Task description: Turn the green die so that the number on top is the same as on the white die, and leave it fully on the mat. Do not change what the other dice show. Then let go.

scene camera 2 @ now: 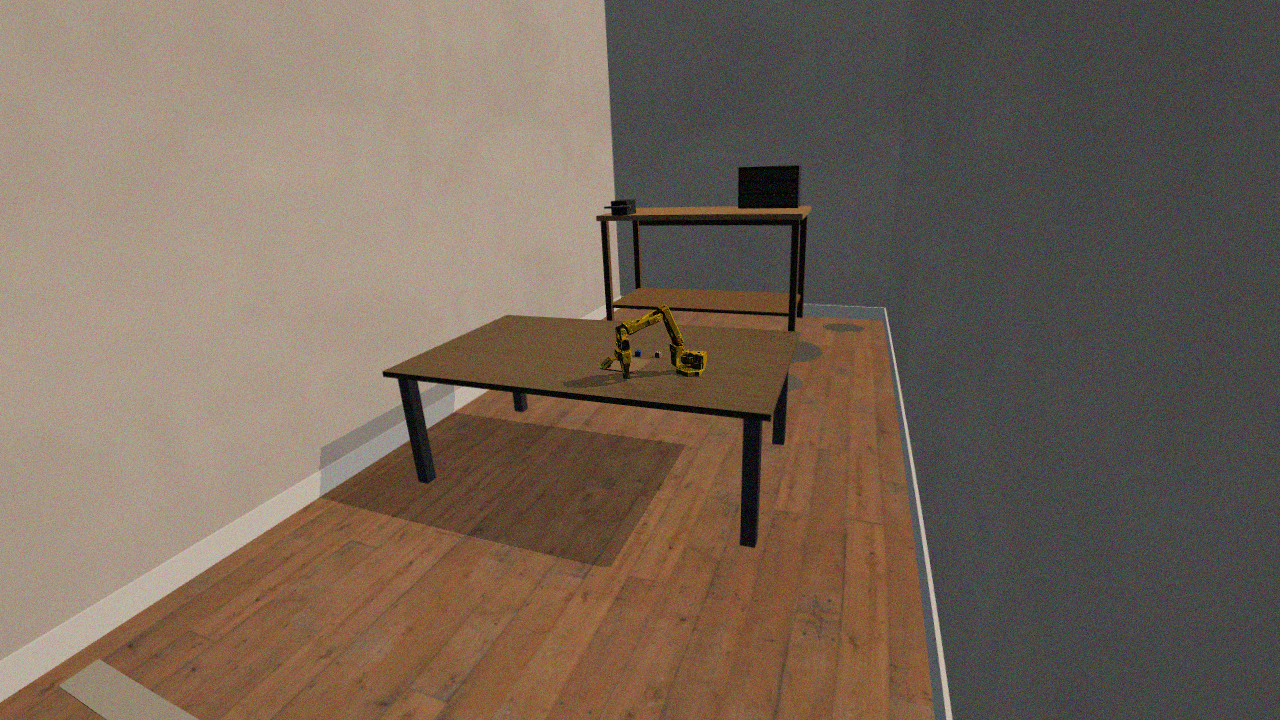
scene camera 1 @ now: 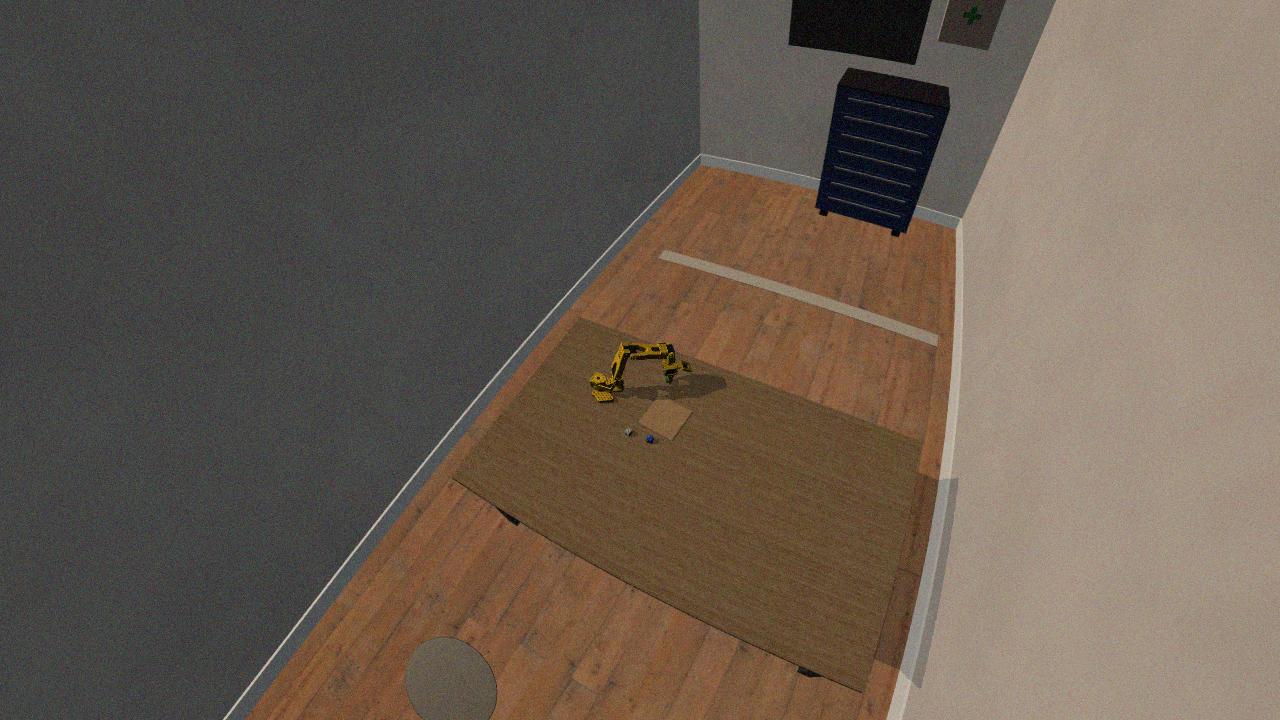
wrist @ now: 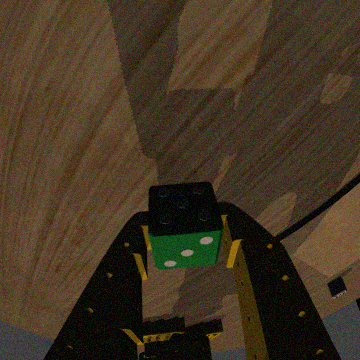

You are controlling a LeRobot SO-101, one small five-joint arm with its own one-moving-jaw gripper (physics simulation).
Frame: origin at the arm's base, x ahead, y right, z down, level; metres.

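Where they show: hand, tool point: (scene camera 2: pixel 626 376) (scene camera 1: pixel 668 377) (wrist: pixel 151 224); arm's base, link origin: (scene camera 2: pixel 685 370) (scene camera 1: pixel 611 393) (wrist: pixel 185 323).
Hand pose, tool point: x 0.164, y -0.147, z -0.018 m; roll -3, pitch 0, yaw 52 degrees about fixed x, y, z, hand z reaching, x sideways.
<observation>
Each offset is from my tool point to the centre of the thing. "spot": to the spot under its first point. Level surfaces: height alone.
The green die @[dy +0.009, dx +0.005, dz +0.000 m] (wrist: pixel 186 249) (scene camera 1: pixel 668 381) is between the two jaws of my gripper (wrist: pixel 185 212) (scene camera 1: pixel 669 378) (scene camera 2: pixel 626 374), which is shut on it. In the wrist view its lit green face has three white pips, and a dark face beside it has five. The die appears to be off the table, beside the mat @[dy +0.153, dx +0.064, dz +0.016 m] (scene camera 1: pixel 665 419) (wrist: pixel 327 250), not over it. The white die @[dy +0.267, dx -0.021, dz +0.008 m] (scene camera 1: pixel 628 431) (scene camera 2: pixel 657 354) stands on the table past the mat; its top number is too small to read. The blue die @[dy +0.260, dx +0.059, dz +0.008 m] (scene camera 1: pixel 649 439) (scene camera 2: pixel 637 352) stands near it.
The wooden table @[dz +0.018 m] (scene camera 1: pixel 760 501) (scene camera 2: pixel 528 349) carries the arm. The mat lies between my gripper and the two other dice. In the wrist view a small dark cube @[spot: dy +0.257, dx -0.018, dz +0.006 m] (wrist: pixel 337 287) shows at the lower right, its colour unclear. A blue drawer cabinet (scene camera 1: pixel 884 152) stands far off.
</observation>
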